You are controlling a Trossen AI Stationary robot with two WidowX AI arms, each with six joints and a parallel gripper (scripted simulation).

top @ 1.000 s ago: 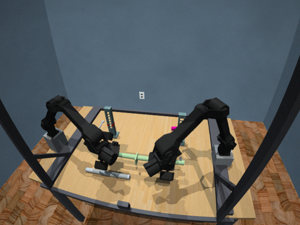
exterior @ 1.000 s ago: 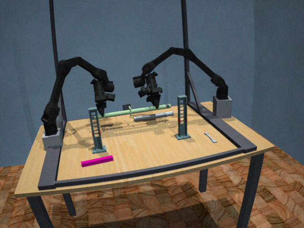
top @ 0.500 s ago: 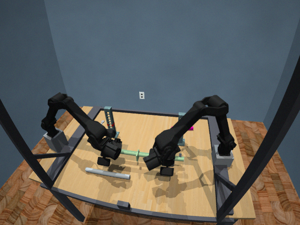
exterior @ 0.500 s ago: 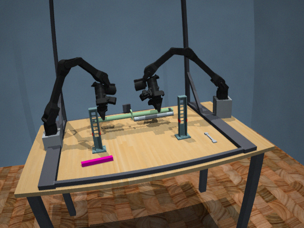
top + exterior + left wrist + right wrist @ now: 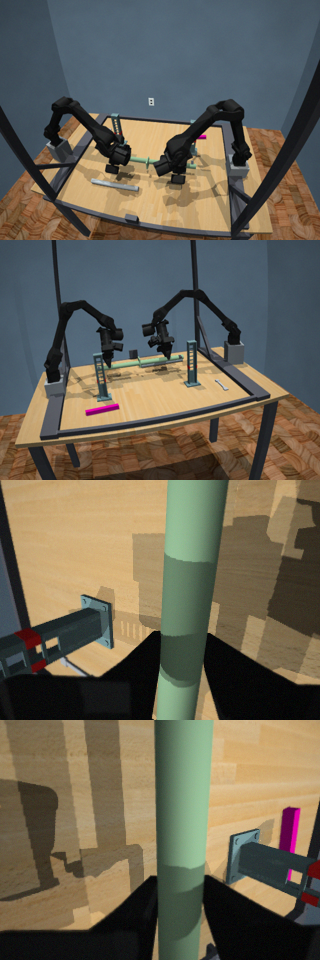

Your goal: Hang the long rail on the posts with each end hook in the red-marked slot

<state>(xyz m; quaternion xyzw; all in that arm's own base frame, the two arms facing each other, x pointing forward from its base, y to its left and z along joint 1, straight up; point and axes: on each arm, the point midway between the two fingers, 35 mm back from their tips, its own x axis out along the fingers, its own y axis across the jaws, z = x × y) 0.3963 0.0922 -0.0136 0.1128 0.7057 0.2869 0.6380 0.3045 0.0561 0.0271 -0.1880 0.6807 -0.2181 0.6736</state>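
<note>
The grey rod is 120 mm behind my left hand and 90 mm below it. From my left hand the other things lie so: long green rail: 10 mm ahead, 150 mm to the right, 20 mm below; then small grey wrench: 270 mm ahead, 180 mm to the left, 100 mm below; then magenta bar: 290 mm ahead, 390 mm to the right, 90 mm below.
</note>
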